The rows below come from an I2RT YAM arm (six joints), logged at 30 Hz.
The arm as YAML. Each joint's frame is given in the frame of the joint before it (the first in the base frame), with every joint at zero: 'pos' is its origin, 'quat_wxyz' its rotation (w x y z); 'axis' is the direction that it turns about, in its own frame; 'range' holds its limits. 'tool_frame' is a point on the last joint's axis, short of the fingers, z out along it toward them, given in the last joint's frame.
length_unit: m
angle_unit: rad
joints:
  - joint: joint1
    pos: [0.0, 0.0, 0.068]
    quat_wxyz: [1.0, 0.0, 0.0, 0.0]
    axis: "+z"
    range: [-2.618, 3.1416]
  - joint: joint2
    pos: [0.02, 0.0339, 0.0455]
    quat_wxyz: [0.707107, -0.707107, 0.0, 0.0]
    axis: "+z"
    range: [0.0, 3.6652]
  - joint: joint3
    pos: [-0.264, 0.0, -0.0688]
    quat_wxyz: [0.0, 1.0, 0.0, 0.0]
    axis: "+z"
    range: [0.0, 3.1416]
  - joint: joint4
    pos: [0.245, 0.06, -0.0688]
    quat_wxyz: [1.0, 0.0, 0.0, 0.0]
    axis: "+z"
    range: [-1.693, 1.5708]
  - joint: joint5
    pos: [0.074, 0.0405, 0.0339]
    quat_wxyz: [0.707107, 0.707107, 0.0, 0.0]
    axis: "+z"
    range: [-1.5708, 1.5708]
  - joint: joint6
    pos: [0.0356, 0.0, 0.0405]
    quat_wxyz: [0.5, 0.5, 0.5, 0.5]
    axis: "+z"
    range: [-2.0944, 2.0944]
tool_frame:
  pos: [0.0, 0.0, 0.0]
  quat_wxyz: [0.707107, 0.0, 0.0, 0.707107]
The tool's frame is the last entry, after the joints.
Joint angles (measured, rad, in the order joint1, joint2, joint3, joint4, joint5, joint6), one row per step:
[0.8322, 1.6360, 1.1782, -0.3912, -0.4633, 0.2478]
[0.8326, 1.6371, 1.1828, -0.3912, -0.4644, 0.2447]
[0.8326, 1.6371, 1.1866, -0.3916, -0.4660, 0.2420]
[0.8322, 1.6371, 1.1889, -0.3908, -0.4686, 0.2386]
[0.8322, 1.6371, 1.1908, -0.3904, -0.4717, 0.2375]
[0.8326, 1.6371, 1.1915, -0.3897, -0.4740, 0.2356]
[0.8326, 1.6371, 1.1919, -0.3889, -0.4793, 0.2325]
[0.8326, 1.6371, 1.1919, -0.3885, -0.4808, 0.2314]
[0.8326, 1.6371, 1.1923, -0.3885, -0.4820, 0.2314]
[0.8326, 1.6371, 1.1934, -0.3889, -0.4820, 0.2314]
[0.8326, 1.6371, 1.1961, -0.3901, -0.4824, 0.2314]
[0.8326, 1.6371, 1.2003, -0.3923, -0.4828, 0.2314]
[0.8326, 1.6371, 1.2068, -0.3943, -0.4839, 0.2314]
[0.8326, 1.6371, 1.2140, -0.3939, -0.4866, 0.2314]
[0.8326, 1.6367, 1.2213, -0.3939, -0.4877, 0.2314]
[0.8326, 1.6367, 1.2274, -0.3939, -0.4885, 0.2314]
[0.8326, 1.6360, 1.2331, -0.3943, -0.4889, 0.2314]
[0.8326, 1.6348, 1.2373, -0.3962, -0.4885, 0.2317]
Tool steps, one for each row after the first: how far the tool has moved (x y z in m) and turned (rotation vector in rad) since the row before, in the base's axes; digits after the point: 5 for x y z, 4 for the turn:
[0.00037, 0.00067, 0.00110, 0.0029, -0.0040, 0.0032]
[0.00027, 0.00037, 0.00120, 0.0031, -0.0034, 0.0029]
[0.00027, 0.00021, 0.00082, 0.0034, -0.0032, 0.0036]
[0.00009, 0.00025, 0.00067, 0.0032, -0.0007, 0.0028]
[-0.00008, 0.00023, 0.00030, 0.0021, -0.0011, 0.0032]
[-0.00009, 0.00015, 0.00025, 0.0033, -0.0002, 0.0056]
[-0.00003, 0.00004, 0.00005, 0.0010, -0.0003, 0.0017]
[0.00000, 0.00005, 0.00014, 0.0009, 0.0004, 0.0008]
[0.00007, 0.00008, 0.00032, 0.0005, -0.0005, 0.0000]
[0.00016, 0.00019, 0.00078, 0.0013, -0.0008, 0.0003]
[0.00023, 0.00028, 0.00119, 0.0017, -0.0011, 0.0003]
[0.00041, 0.00051, 0.00194, 0.0039, -0.0024, 0.0007]
[0.00054, 0.00072, 0.00236, 0.0070, -0.0037, 0.0018]
[0.00052, 0.00063, 0.00249, 0.0062, -0.0046, 0.0008]
[0.00046, 0.00055, 0.00197, 0.0049, -0.0037, 0.0006]
[0.00035, 0.00040, 0.00205, 0.0046, -0.0038, 0.0003]
[0.00012, 0.00012, 0.00162, 0.0024, -0.0023, -0.0005]

